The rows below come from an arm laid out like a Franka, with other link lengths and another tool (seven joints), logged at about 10 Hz.
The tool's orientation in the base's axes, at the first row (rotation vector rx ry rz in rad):
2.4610, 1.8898, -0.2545
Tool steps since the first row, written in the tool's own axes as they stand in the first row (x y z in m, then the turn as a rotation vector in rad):
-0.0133, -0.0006, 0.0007, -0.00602, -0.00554, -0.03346
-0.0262, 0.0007, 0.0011, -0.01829, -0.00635, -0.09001
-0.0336, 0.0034, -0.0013, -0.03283, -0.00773, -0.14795
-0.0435, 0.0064, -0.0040, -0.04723, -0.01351, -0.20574
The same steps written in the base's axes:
-0.0040, -0.0127, 0.0013, -0.00308, -0.00024, 0.03431
-0.0060, -0.0254, 0.0027, -0.00059, -0.00489, 0.09194
-0.0050, -0.0329, 0.0059, 0.00094, -0.01140, 0.15131
-0.0043, -0.0428, 0.0098, -0.00174, -0.01664, 0.21086

